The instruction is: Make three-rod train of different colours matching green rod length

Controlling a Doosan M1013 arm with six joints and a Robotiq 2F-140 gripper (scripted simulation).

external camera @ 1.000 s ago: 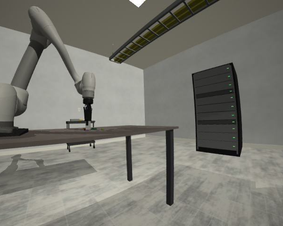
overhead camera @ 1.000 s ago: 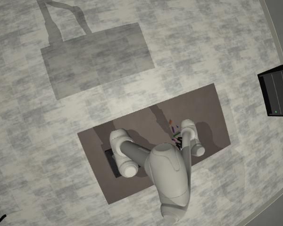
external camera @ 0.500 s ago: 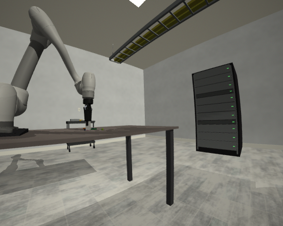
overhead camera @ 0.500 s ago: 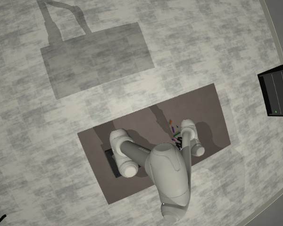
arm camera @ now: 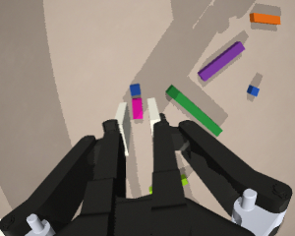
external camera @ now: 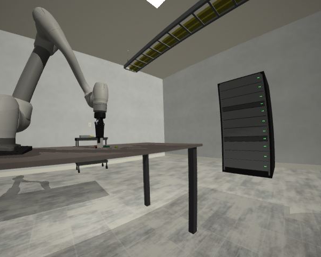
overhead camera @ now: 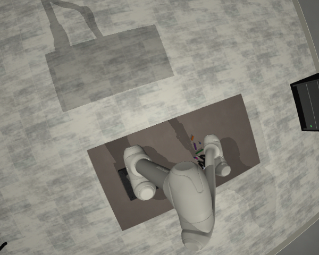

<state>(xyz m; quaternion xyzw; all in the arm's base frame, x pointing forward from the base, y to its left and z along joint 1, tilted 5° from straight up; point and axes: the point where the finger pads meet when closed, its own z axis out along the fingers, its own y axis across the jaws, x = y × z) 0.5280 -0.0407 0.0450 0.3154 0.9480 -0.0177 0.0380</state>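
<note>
Right now the magenta rod is 30 mm below my hand. Round my hand: lime rod 100 mm ahead, 50 mm to the right, 30 mm below; then purple rod 20 mm ahead, 100 mm to the left, 30 mm below; then green rod 40 mm ahead, 40 mm to the left, 30 mm below.
</note>
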